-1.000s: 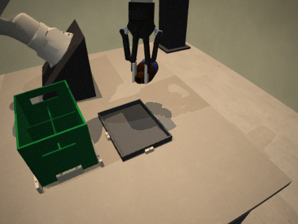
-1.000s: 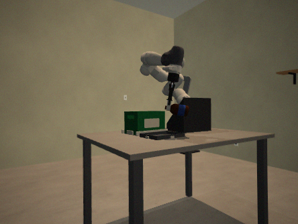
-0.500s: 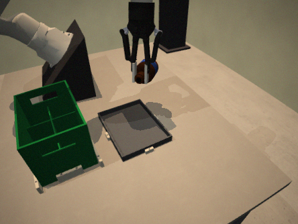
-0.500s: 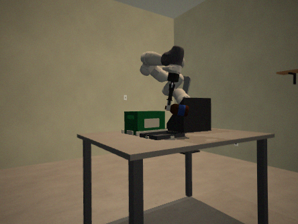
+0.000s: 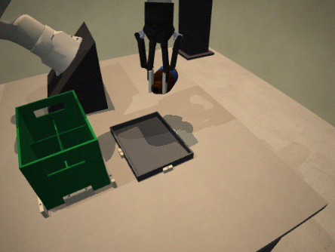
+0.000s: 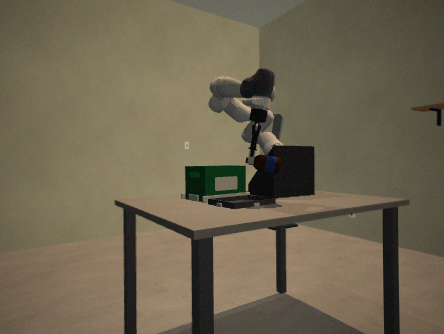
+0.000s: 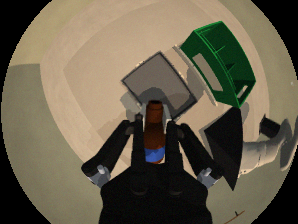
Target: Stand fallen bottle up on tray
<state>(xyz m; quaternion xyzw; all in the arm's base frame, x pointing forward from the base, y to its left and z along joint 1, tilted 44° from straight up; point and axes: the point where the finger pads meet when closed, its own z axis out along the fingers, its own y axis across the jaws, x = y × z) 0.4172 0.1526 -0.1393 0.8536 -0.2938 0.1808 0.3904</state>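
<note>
My hand is 4 cm past the bottle, 3 cm to the right of it and 3 cm above it. Round my hand: green crate: 1 cm behind, 31 cm to the right, 13 cm below; dark tray: 2 cm ahead, 5 cm to the right, 20 cm below.
</note>
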